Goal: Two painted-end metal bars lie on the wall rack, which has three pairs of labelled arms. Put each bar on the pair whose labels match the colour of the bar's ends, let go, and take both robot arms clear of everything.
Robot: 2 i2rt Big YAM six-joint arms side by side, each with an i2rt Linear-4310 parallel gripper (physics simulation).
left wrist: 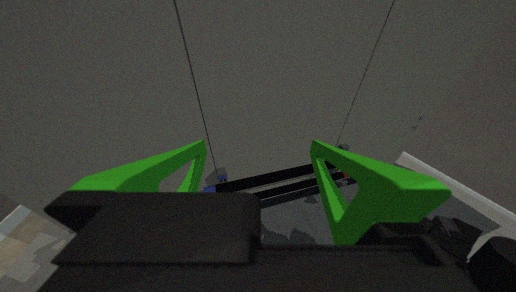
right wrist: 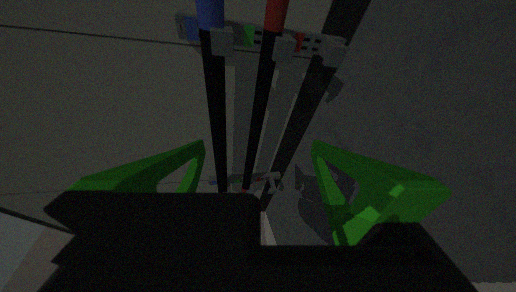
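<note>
A black bar with blue ends lies on the rack arm beside the blue label. A black bar with red ends lies parallel on the middle arm, beside the green label. The third arm, beside the red label, holds neither painted-end bar. My right gripper is open and empty, its fingers apart from the bars that run beyond them. My left gripper is open and empty, with the rack beyond its fingers. The left wrist hardware hides the rack's lower part.
A broad dark band, likely a shadow, runs beside the bars in the right wrist view. Thin dark lines cross the wall in both views. Pale edges show at the lower sides of the left wrist view.
</note>
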